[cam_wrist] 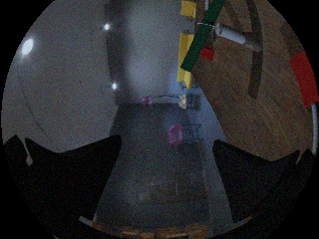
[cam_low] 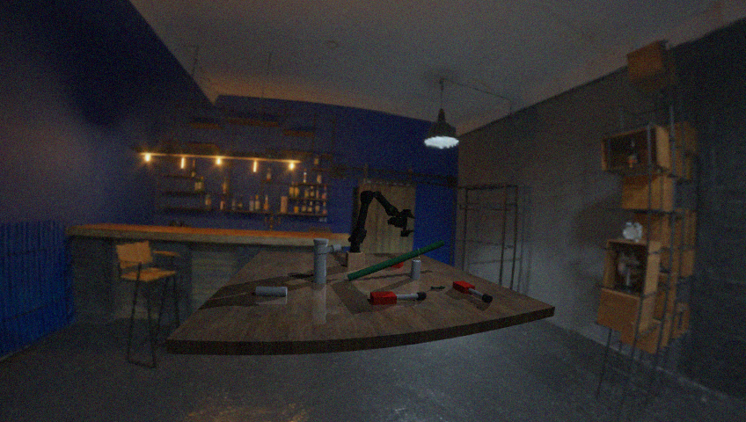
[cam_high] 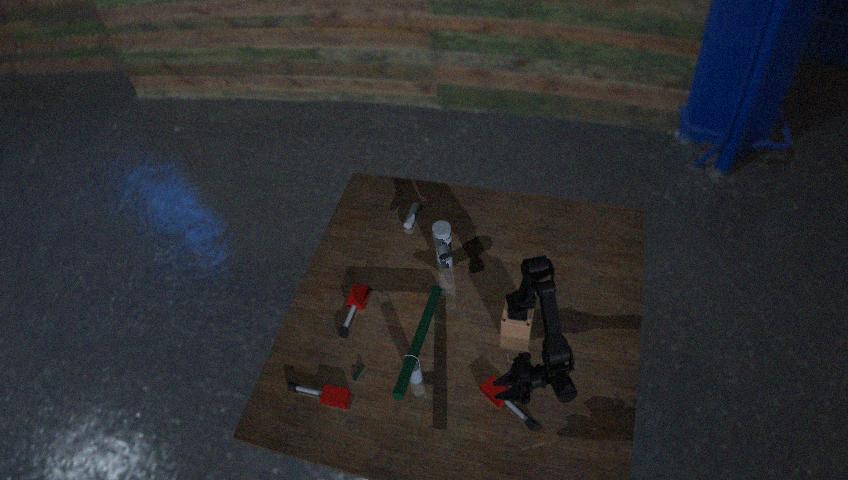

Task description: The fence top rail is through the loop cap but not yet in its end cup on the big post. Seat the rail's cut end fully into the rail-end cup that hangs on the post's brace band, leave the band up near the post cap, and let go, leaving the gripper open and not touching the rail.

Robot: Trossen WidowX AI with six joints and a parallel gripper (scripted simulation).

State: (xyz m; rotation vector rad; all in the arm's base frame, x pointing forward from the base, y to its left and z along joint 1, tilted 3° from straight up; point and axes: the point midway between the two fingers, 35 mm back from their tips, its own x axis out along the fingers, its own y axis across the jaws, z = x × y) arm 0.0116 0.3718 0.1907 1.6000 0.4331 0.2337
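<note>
Right now my gripper tip is 570 mm to the left of the grey rail-end cup, 250 mm short of it and 110 mm above it. The rest, counted from my gripper tip: grey tube (840 mm to the right, 440 mm ahead, 250 mm below).
</note>
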